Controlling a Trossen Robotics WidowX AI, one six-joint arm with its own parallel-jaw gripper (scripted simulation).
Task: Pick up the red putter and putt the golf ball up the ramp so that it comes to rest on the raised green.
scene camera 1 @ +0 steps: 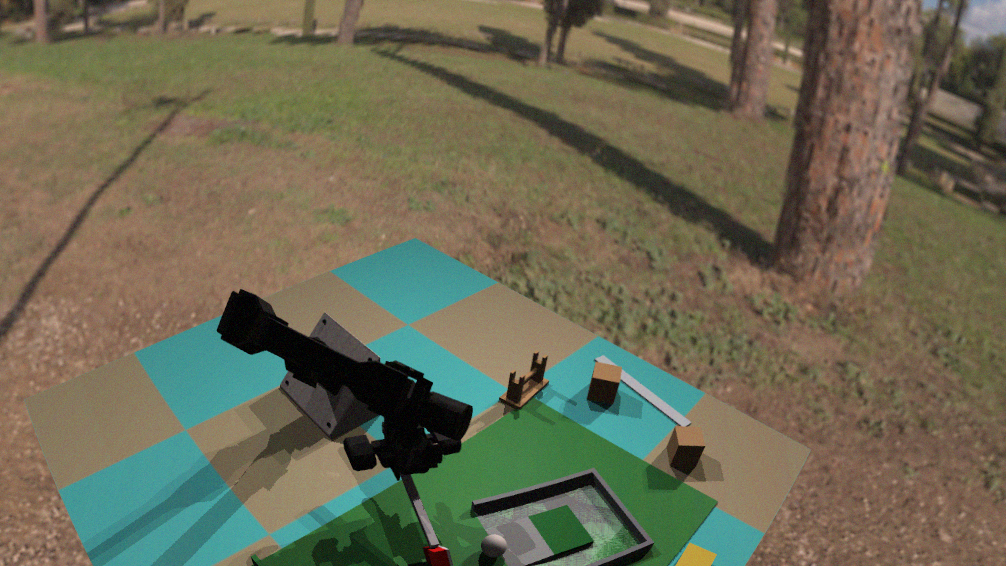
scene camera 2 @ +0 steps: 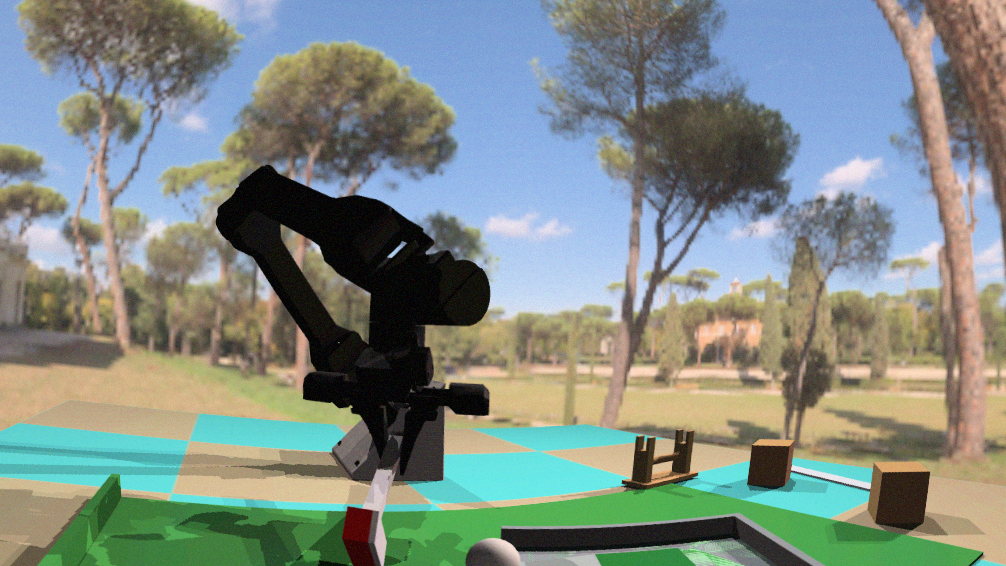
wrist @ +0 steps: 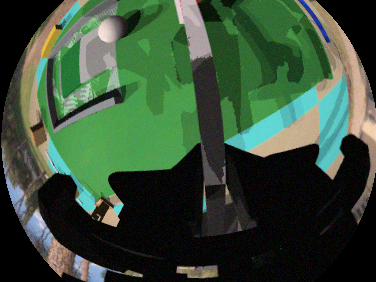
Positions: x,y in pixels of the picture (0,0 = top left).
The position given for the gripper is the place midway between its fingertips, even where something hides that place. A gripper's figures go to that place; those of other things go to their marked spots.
Scene:
The gripper [scene camera 1: 401,478] is 111 cm from the lens. A green mat [scene camera 1: 534,444] is 129 cm from the lens. A wooden stand [scene camera 1: 519,392] is 135 cm from the lens.

